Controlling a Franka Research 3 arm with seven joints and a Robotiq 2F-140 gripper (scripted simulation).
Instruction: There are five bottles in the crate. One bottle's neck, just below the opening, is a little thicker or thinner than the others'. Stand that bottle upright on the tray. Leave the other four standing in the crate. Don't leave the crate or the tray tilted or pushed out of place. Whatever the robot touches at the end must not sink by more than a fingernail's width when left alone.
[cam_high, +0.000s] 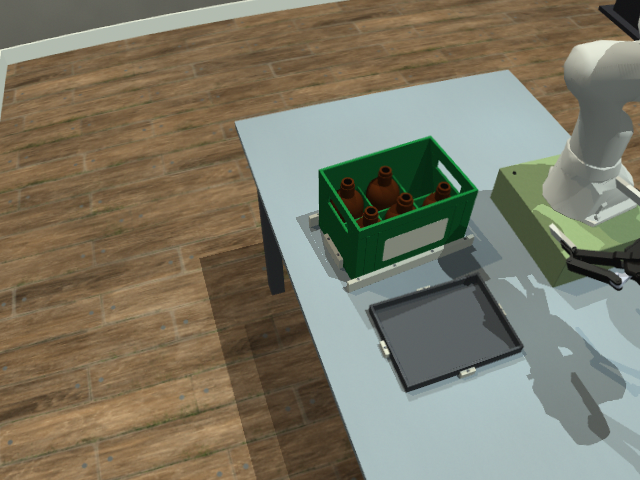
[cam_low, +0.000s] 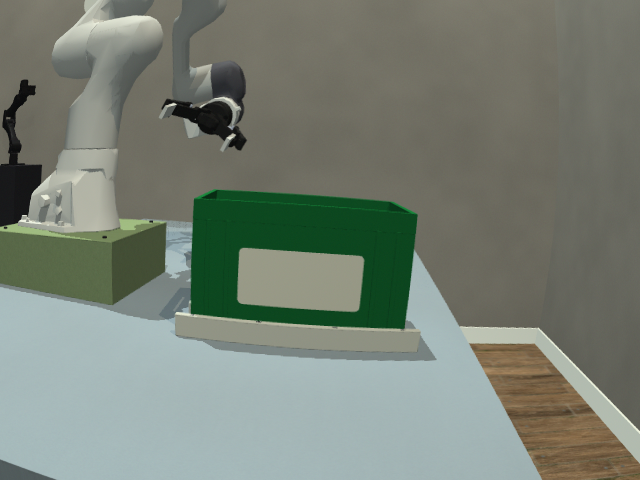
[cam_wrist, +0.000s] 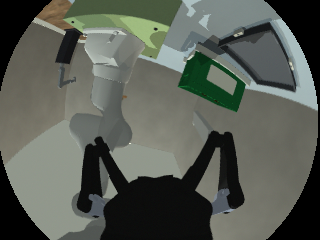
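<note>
Right now my hand is 270 mm short of the bottle, 300 mm to the left of it and 190 mm above it. From my hand the other things lie so: dark tray (240 mm ahead, 20 mm to the left, 270 mm below); green crate (260 mm ahead, 250 mm to the right, 200 mm below).
</note>
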